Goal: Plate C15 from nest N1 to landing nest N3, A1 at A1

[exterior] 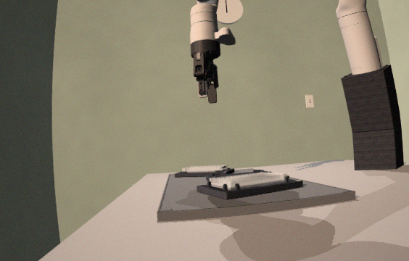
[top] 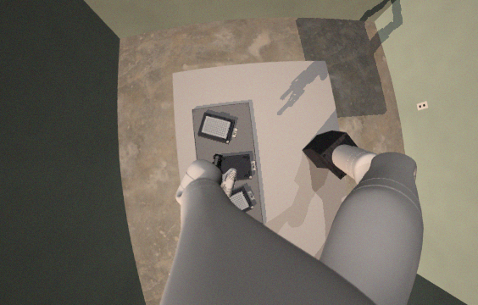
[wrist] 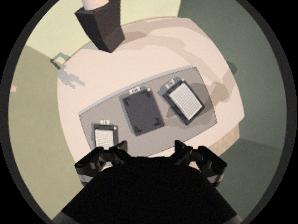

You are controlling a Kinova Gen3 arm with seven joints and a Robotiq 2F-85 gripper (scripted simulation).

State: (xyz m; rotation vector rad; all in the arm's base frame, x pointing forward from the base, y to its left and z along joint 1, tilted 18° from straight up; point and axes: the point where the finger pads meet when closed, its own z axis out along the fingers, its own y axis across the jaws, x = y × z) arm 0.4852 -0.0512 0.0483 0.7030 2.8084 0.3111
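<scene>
Now: the plate nest N1 22 cm to the right of my hand, 20 cm below it and 3 cm behind it. Round my hand: nest label (20 cm below, 17 cm to the right, 11 cm behind); then black nest N2 (20 cm below, 18 cm to the left, 3 cm behind); then landing nest N3 (20 cm below, 7 cm behind).
</scene>
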